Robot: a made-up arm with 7 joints. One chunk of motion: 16 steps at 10 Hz.
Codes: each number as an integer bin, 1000 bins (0 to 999) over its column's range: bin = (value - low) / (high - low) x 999, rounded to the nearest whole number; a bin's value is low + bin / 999 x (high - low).
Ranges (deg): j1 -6.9..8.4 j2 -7.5..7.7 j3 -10.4..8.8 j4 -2.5..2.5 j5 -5..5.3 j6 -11.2..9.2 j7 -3.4..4
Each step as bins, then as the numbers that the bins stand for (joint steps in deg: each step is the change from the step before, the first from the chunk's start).
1 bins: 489 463 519 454 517 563 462
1 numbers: 0.589 -0.455 -0.425 -0.228 0.330 0.297 0.022
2 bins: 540 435 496 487 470 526 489
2 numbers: 1.370 -0.881 -0.867 -0.063 -0.154 -0.459 0.222
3 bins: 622 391 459 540 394 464 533
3 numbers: 2.626 -1.551 -1.578 0.203 -0.938 -1.725 0.548
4 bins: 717 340 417 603 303 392 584
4 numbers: 4.081 -2.327 -2.386 0.518 -1.876 -3.195 0.926
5 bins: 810 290 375 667 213 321 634
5 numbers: 5.505 -3.088 -3.193 0.838 -2.804 -4.645 1.296
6 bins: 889 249 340 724 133 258 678
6 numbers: 6.715 -3.711 -3.865 1.124 -3.629 -5.932 1.622
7 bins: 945 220 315 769 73 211 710
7 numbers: 7.573 -4.153 -4.346 1.349 -4.247 -6.891 1.859
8 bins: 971 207 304 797 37 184 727
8 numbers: 7.971 -4.350 -4.557 1.489 -4.619 -7.443 1.985
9 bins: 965 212 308 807 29 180 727
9 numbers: 7.879 -4.274 -4.480 1.539 -4.701 -7.524 1.985
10 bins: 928 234 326 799 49 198 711
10 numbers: 7.313 -3.940 -4.135 1.499 -4.495 -7.157 1.867
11 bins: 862 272 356 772 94 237 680
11 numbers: 6.302 -3.361 -3.558 1.364 -4.031 -6.360 1.637
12 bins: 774 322 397 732 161 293 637
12 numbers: 4.954 -2.601 -2.770 1.164 -3.340 -5.217 1.319
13 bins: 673 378 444 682 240 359 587
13 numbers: 3.407 -1.749 -1.867 0.913 -2.526 -3.869 0.948
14 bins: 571 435 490 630 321 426 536
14 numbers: 1.845 -0.881 -0.983 0.653 -1.690 -2.501 0.570
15 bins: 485 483 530 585 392 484 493
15 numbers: 0.528 -0.151 -0.214 0.428 -0.958 -1.317 0.252
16 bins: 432 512 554 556 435 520 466
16 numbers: -0.284 0.290 0.247 0.283 -0.515 -0.581 0.052
